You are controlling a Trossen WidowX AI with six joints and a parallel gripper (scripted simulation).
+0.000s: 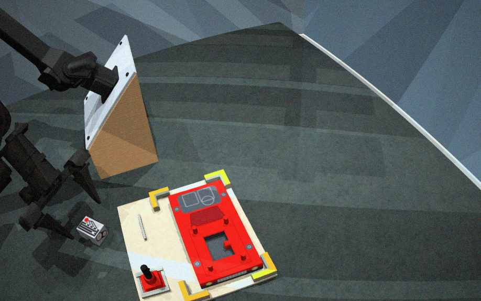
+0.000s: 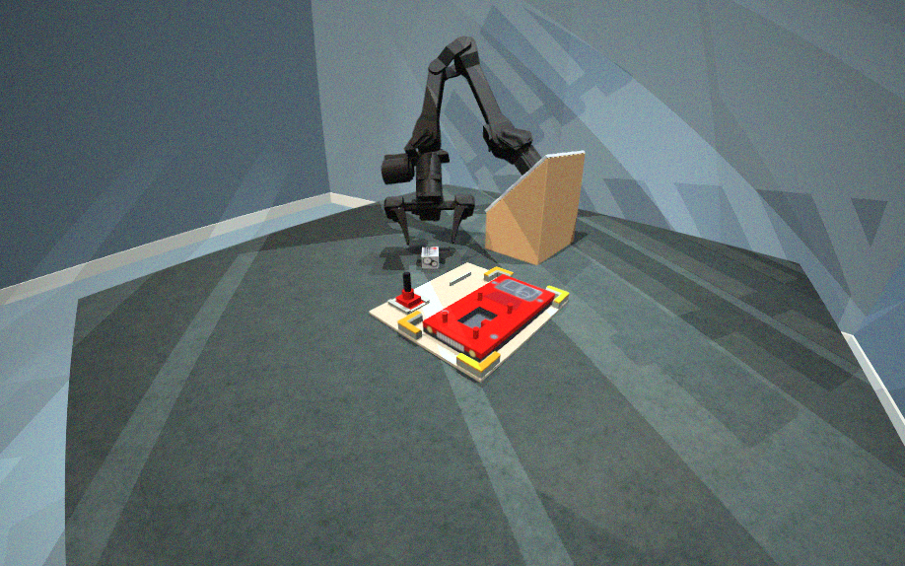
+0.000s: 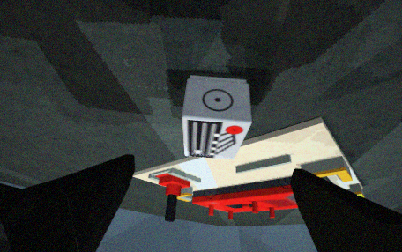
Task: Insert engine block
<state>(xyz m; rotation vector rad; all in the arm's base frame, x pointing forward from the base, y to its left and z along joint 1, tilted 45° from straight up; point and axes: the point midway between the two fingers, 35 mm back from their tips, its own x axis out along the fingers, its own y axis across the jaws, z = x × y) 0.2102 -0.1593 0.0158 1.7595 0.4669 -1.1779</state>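
My gripper tip is 30 mm above the grey engine block. From my gripper tip the other things lie so: grey bar (80 mm ahead, 190 mm to the left, 30 mm below).
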